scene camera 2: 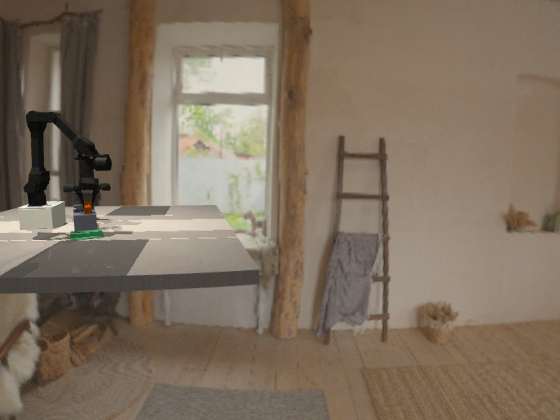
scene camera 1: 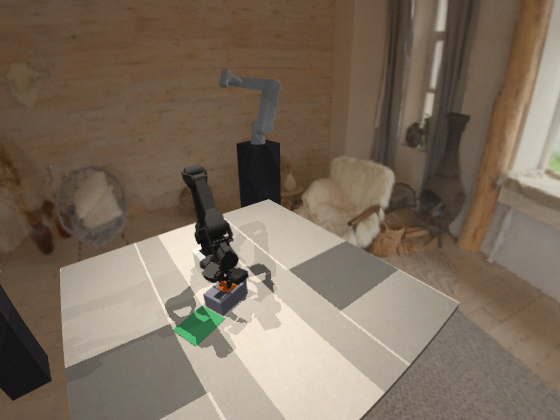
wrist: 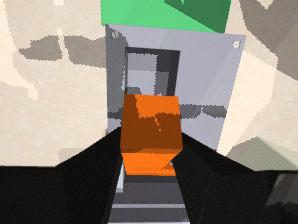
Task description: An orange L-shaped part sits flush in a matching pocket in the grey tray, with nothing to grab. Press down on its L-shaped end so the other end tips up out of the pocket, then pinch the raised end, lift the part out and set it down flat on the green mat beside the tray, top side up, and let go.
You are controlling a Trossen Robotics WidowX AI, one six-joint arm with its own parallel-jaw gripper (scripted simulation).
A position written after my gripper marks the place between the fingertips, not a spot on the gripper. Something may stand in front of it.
Observation:
My gripper (scene camera 1: 226, 286) holds an orange L-shaped part (wrist: 151, 136). Also in view: a green mat (scene camera 1: 199, 324).
My gripper is seen too in the wrist view (wrist: 147, 134).

